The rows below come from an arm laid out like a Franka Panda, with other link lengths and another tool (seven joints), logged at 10 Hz.
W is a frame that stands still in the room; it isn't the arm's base.
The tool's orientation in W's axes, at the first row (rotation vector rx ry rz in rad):
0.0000, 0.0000, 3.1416
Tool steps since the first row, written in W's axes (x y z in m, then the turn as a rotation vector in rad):
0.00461, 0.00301, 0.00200, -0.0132, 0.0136, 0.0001
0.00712, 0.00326, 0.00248, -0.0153, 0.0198, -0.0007
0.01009, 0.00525, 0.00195, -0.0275, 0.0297, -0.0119
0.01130, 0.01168, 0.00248, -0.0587, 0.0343, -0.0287
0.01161, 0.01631, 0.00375, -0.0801, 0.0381, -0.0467
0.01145, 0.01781, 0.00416, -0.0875, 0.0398, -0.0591
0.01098, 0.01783, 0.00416, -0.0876, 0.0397, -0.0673
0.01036, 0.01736, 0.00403, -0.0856, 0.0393, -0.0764
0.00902, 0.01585, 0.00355, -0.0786, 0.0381, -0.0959
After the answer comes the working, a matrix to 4 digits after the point.
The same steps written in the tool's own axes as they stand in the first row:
-0.00461, -0.00301, 0.00200, 0.0132, -0.0136, 0.0001
-0.00712, -0.00326, 0.00248, 0.0153, -0.0198, -0.0007
-0.01009, -0.00525, 0.00195, 0.0275, -0.0297, -0.0119
-0.01130, -0.01168, 0.00248, 0.0587, -0.0343, -0.0287
-0.01161, -0.01631, 0.00375, 0.0801, -0.0381, -0.0467
-0.01145, -0.01781, 0.00416, 0.0875, -0.0398, -0.0591
-0.01098, -0.01783, 0.00416, 0.0876, -0.0397, -0.0673
-0.01036, -0.01736, 0.00403, 0.0856, -0.0393, -0.0764
-0.00902, -0.01585, 0.00355, 0.0786, -0.0381, -0.0959

The tool's axes in the first row as the columns of a matrix, in W's axes (rounded; the answer above uses it unrounded):
-1.0000, 0.0000, 0.0000
0.0000, -1.0000, 0.0000
0.0000, 0.0000, 1.0000

